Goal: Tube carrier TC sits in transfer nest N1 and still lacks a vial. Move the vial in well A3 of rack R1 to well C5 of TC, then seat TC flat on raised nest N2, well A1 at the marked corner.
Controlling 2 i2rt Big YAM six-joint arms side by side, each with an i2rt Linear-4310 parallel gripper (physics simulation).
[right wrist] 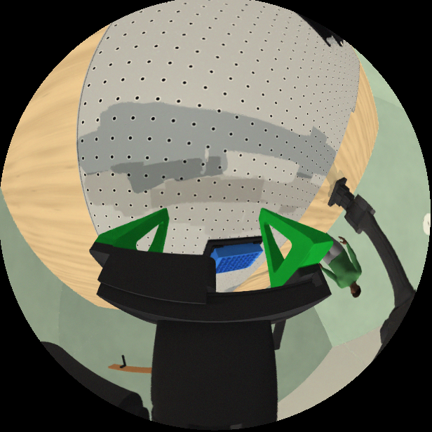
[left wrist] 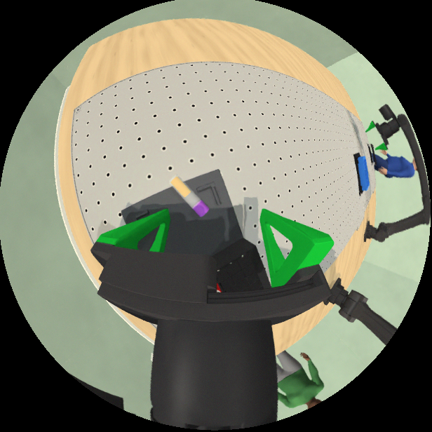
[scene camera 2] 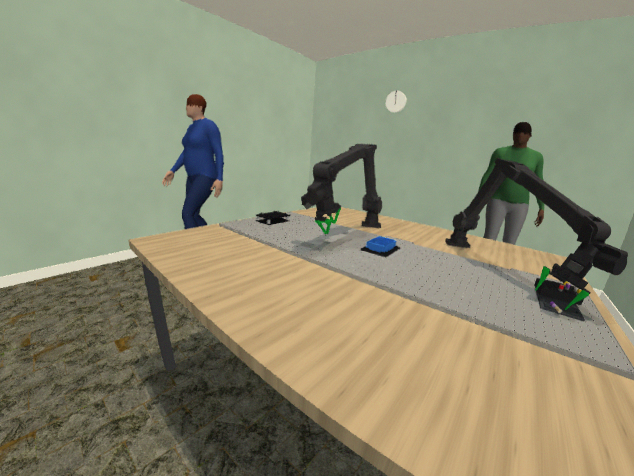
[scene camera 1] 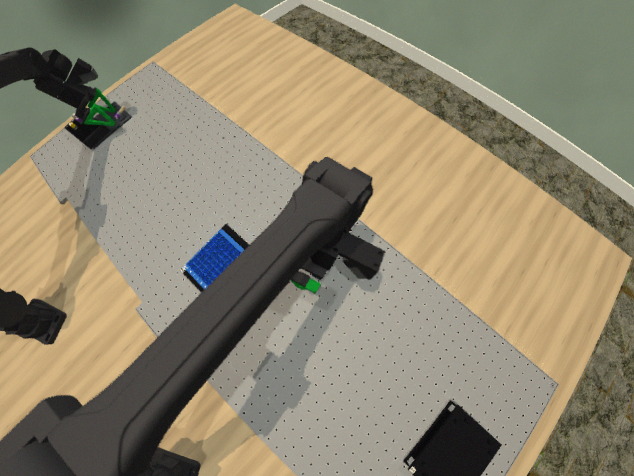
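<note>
A vial with a purple cap (scene camera 1: pixel 119 112) (scene camera 2: pixel 555 307) (left wrist: pixel 188 195) lies on its side on a dark base plate (left wrist: pixel 212 180) beside the black rack R1 (left wrist: pixel 240 265); its well cannot be told. Other vials show by the rack, which my left gripper partly hides. My left gripper (scene camera 1: pixel 107 115) (scene camera 2: pixel 551 300) (left wrist: pixel 214 213) is open above the base plate. Blue carrier TC (scene camera 1: pixel 210 260) (scene camera 2: pixel 381 244) (left wrist: pixel 363 172) (right wrist: pixel 236 257) sits in black nest N1 (scene camera 1: pixel 236 235) (scene camera 2: pixel 386 252). My right gripper (scene camera 1: pixel 313 286) (scene camera 2: pixel 327 230) (right wrist: pixel 213 212) is open and empty, above the perforated board.
Black raised nest N2 (scene camera 1: pixel 455 440) (scene camera 2: pixel 272 217) stands at the lower right in scene camera 1. The grey perforated board (scene camera 1: pixel 384 327) (scene camera 2: pixel 435 271) lies on the wooden table (scene camera 1: pixel 435 179). The right arm crosses over part of TC in scene camera 1. Two people stand beyond the table.
</note>
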